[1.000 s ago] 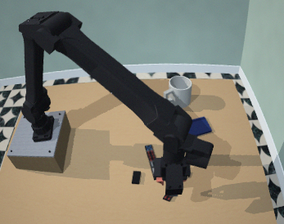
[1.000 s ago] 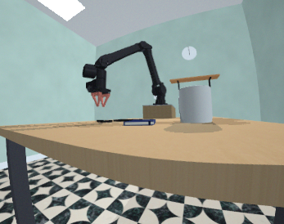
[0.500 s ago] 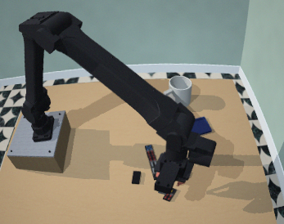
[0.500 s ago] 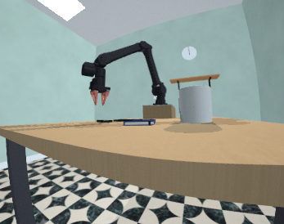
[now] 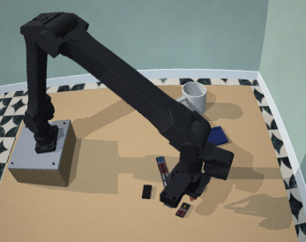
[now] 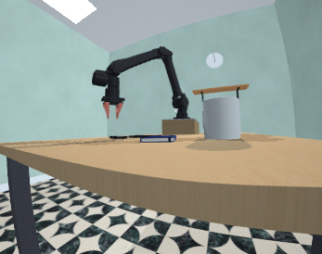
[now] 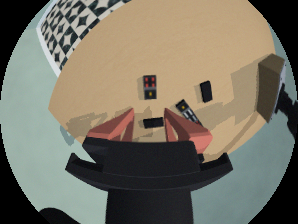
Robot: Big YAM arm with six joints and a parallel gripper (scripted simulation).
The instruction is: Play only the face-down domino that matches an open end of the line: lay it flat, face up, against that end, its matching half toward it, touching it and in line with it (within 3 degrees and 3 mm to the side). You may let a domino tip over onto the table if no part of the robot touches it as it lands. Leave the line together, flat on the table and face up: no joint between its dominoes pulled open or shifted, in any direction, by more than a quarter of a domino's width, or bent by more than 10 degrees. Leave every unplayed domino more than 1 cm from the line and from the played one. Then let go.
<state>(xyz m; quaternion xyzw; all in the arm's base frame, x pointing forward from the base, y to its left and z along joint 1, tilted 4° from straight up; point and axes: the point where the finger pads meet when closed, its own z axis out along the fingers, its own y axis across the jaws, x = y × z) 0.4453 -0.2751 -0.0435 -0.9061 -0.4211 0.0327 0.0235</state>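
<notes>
My gripper is now 10 cm above the domino. The rest, counted from my hand: white mug (13 cm ahead, 46 cm to the left, 5 cm below).
</notes>
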